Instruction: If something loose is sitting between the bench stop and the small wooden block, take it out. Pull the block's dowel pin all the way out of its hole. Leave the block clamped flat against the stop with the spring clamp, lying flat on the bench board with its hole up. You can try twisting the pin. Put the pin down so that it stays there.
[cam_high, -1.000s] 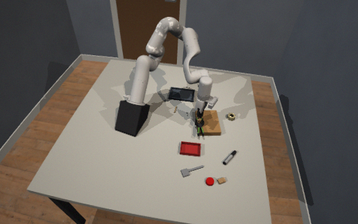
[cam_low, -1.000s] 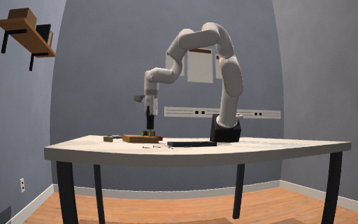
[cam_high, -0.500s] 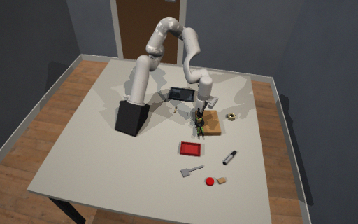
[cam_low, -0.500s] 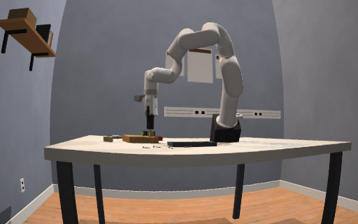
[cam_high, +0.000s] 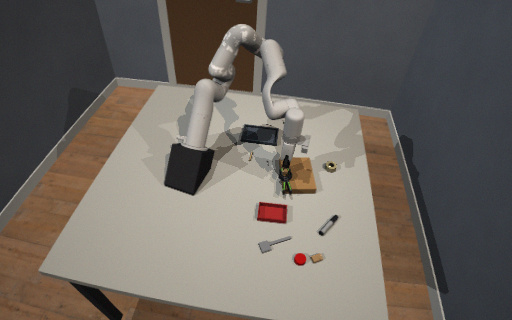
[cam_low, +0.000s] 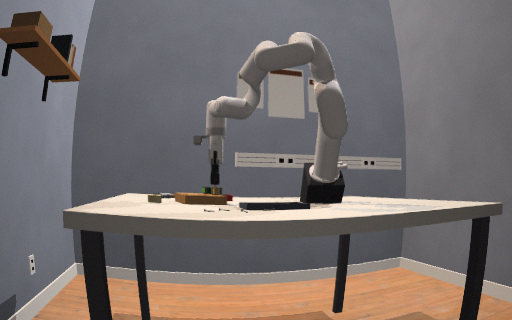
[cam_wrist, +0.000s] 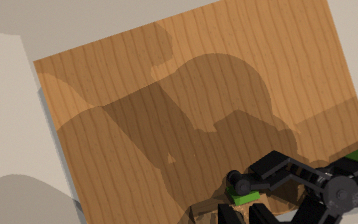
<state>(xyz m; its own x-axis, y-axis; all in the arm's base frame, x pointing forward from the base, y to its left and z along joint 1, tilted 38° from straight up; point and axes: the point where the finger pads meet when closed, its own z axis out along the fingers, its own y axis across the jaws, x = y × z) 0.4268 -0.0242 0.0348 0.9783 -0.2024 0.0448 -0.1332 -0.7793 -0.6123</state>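
Right now my hand is 20 mm above the dowel pin. Also, from my hand: red tray 230 mm to the right, 80 mm below, 40 mm behind; small wooden block 50 mm below; loose dowel 180 mm behind, 100 mm to the left, 90 mm below.
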